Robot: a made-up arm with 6 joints. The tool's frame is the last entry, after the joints.
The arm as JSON. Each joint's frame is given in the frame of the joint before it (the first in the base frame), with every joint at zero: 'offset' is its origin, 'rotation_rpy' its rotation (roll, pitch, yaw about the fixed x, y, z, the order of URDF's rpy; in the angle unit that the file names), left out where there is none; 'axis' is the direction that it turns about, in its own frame. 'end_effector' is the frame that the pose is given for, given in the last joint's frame.
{
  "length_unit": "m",
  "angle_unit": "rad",
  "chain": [
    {
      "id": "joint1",
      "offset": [
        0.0,
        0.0,
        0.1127
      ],
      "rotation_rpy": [
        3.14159,
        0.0,
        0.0
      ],
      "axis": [
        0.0,
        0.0,
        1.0
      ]
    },
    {
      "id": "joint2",
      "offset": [
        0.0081,
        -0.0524,
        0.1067
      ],
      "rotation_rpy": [
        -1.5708,
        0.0,
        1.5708
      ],
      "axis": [
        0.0,
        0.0,
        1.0
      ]
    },
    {
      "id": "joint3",
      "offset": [
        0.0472,
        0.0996,
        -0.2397
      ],
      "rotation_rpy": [
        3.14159,
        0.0,
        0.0
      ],
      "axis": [
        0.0,
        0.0,
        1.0
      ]
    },
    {
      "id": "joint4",
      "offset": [
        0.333,
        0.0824,
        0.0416
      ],
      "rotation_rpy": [
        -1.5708,
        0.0,
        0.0
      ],
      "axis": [
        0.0,
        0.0,
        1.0
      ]
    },
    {
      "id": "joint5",
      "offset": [
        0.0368,
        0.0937,
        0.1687
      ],
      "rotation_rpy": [
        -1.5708,
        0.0,
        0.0
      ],
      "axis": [
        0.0,
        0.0,
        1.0
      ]
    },
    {
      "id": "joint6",
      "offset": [
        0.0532,
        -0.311,
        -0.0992
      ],
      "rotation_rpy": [
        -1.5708,
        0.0,
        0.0
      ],
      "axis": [
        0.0,
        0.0,
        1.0
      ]
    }
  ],
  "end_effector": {
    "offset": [
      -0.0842,
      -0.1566,
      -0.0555
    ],
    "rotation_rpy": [
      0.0,
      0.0,
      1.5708
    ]
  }
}
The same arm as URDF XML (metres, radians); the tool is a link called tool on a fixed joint. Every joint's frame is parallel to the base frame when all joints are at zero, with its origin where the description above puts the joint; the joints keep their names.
<robot name="arm">
  <joint name="tool_fixed" type="fixed">
    <parent link="link6"/>
    <child link="tool"/>
    <origin xyz="-0.1566 0.0842 -0.0555" rpy="0 0 0"/>
  </joint>
  <joint name="joint6" type="continuous">
    <parent link="link5"/>
    <child link="link6"/>
    <origin xyz="0.0992 -0.0532 -0.311" rpy="0 0 0"/>
    <axis xyz="0 0 1"/>
  </joint>
  <joint name="joint5" type="continuous">
    <parent link="link4"/>
    <child link="link5"/>
    <origin xyz="-0.0937 -0.0368 -0.1687" rpy="0 0 0"/>
    <axis xyz="-1 0 0"/>
  </joint>
  <joint name="joint4" type="continuous">
    <parent link="link3"/>
    <child link="link4"/>
    <origin xyz="0.0416 -0.333 -0.0824" rpy="0 0 0"/>
    <axis xyz="0 0 -1"/>
  </joint>
  <joint name="joint3" type="continuous">
    <parent link="link2"/>
    <child link="link3"/>
    <origin xyz="0.2397 -0.0472 0.0996" rpy="0 0 0"/>
    <axis xyz="1 0 0"/>
  </joint>
  <joint name="joint2" type="continuous">
    <parent link="link1"/>
    <child link="link2"/>
    <origin xyz="0.0081 0.0524 -0.1067" rpy="0 0 0"/>
    <axis xyz="-1 0 0"/>
  </joint>
  <joint name="joint1" type="continuous">
    <parent link="base_link"/>
    <child link="link1"/>
    <origin xyz="0 0 0.1127" rpy="0 0 0"/>
    <axis xyz="0 0 -1"/>
  </joint>
  <link name="base_link"/>
  <link name="link1"/>
  <link name="link2"/>
  <link name="link3"/>
  <link name="link4"/>
  <link name="link5"/>
  <link name="link6"/>
  <link name="tool"/>
</robot>

